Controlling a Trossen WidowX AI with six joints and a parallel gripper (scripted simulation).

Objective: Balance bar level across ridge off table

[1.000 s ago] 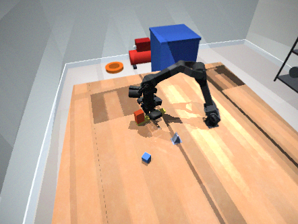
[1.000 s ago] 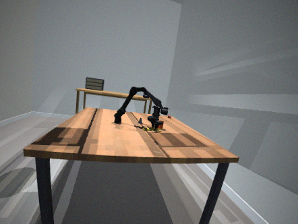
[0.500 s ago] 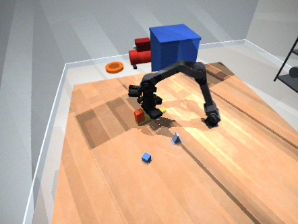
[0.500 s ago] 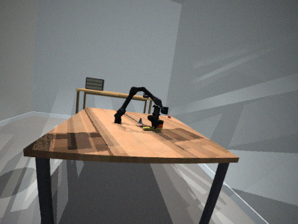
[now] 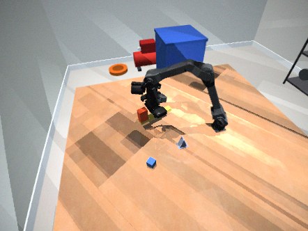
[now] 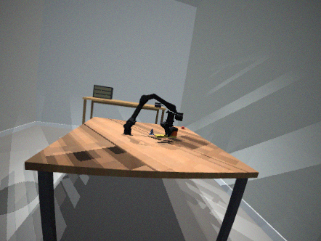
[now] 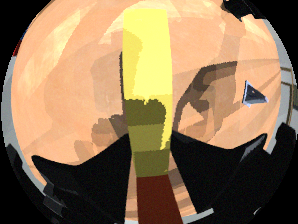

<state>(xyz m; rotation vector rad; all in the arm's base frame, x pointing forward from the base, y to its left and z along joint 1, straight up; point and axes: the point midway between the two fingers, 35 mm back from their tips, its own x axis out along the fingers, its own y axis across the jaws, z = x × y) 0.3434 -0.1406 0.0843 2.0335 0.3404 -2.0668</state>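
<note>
Now: gripper tip 100 mm past the dark ridge, 200 mm to the right of it and 20 mm above it. The rest, counted from my gripper tip: small red piece 400 mm ahead, 640 mm to the left, 30 mm below; then small blue cube 80 mm ahead, 270 mm to the left, 30 mm below.
</note>
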